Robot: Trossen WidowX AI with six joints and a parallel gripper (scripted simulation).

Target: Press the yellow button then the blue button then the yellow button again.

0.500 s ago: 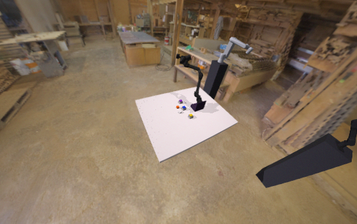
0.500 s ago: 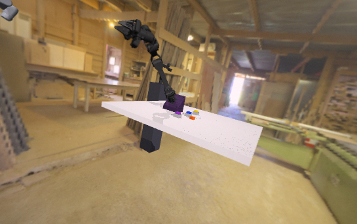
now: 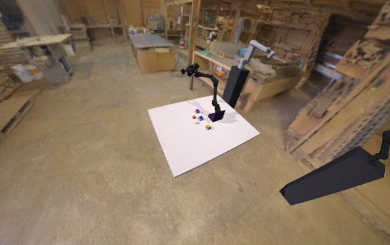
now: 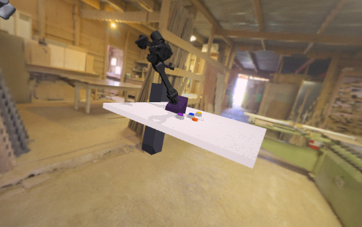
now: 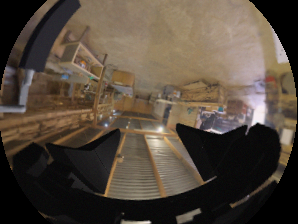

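Now: the yellow button 2 cm behind my gripper tip, 75 cm to the left of it and 36 cm below it. From my gripper tip the other things lie so: purple button: 2 cm behind, 46 cm to the left, 36 cm below; blue button: 59 cm to the left, 36 cm below; orange block: 6 cm ahead, 55 cm to the left, 39 cm below.
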